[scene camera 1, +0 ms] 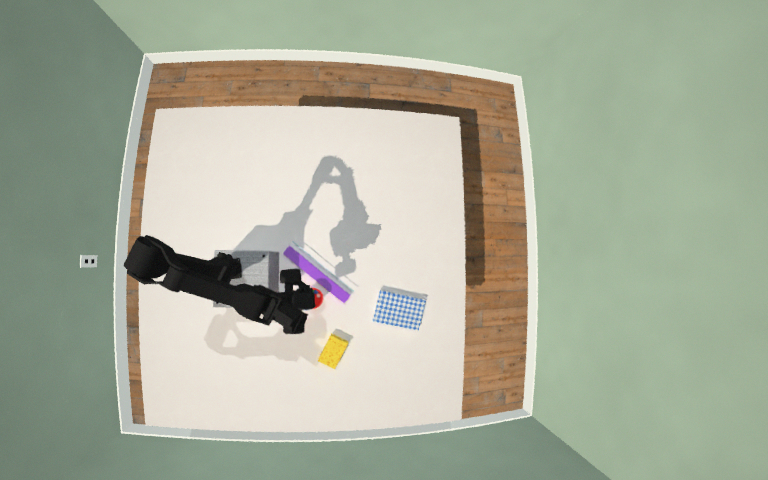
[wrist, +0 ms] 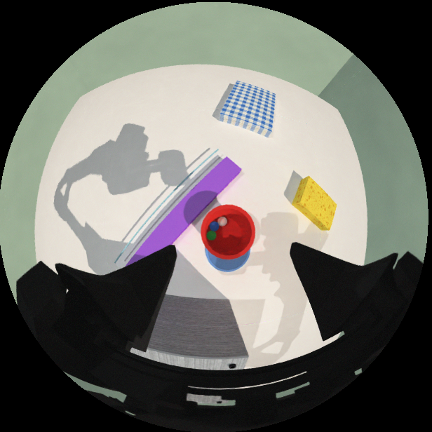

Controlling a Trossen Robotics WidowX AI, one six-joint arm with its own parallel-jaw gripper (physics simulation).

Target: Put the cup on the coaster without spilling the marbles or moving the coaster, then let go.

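Places are measured from the arm's base along level axes (x ahead, y left, z up), in metres.
Pixels of known places: arm's base, origin of its link: (scene camera 1: 231, 268).
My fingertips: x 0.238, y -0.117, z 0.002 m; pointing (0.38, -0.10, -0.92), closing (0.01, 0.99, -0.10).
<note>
For each thing: its top centre in the pictures, then the offset to it from my fingertips.
- red cup, centre of its top: (scene camera 1: 311, 298) dy -0.009, dx +0.008, dz -0.073 m
- long purple block, centre of its top: (scene camera 1: 318, 272) dy +0.078, dx +0.034, dz -0.123 m
- yellow sponge, centre of its top: (scene camera 1: 333, 352) dy -0.221, dx +0.059, dz -0.117 m
- blue checked cloth, centre of its top: (scene camera 1: 399, 311) dy -0.094, dx +0.320, dz -0.122 m
The red cup (scene camera 1: 319, 298) (wrist: 240, 240) stands upright on the round blue coaster (wrist: 228, 265), whose near edge shows below the cup in the wrist view; the cup's base is hidden. A white marble (wrist: 222, 221), a blue marble (wrist: 214, 226) and a green marble (wrist: 211, 235) lie inside the cup. My gripper (scene camera 1: 297, 300) (wrist: 235, 250) is wide open above the cup, with its fingers apart on either side in the wrist view and not touching it. In the scene view the arm hides part of the cup, and the coaster cannot be made out there.
A long purple block (scene camera 1: 317, 273) (wrist: 182, 215) lies close beside the cup, with a thin clear strip along its far side. A grey box (scene camera 1: 257, 268) (wrist: 200, 320) sits beneath the arm. A yellow sponge (scene camera 1: 333, 350) (wrist: 315, 202) and a blue checked cloth (scene camera 1: 399, 309) (wrist: 249, 107) lie farther off.
</note>
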